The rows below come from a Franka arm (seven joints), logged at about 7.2 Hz.
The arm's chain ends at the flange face. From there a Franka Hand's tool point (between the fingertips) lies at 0.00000 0.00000 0.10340 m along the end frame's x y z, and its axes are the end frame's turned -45 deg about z.
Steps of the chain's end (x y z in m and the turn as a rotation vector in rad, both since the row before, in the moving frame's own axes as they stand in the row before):
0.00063 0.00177 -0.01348 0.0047 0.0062 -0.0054
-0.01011 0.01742 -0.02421 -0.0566 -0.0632 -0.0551
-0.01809 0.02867 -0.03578 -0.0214 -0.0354 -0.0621
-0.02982 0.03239 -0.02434 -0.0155 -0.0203 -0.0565
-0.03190 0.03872 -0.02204 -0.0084 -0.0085 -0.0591
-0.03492 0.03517 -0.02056 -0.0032 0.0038 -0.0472
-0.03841 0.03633 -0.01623 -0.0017 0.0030 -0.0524
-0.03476 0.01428 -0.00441 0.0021 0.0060 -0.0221
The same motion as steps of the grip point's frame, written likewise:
-0.00001 0.00180 -0.01348 -0.0011 0.0077 -0.0054
-0.02822 0.00493 -0.02458 0.0047 -0.0847 -0.0551
-0.03725 0.00659 -0.03587 0.0099 -0.0402 -0.0621
-0.04661 0.00154 -0.02437 0.0034 -0.0253 -0.0565
-0.05117 0.00485 -0.02205 0.0001 -0.0120 -0.0591
-0.04951 0.00069 -0.02056 -0.0049 0.0004 -0.0472
-0.05275 -0.00113 -0.01623 -0.0033 0.0009 -0.0524
-0.03408 -0.01420 -0.00441 -0.0028 0.0057 -0.0221

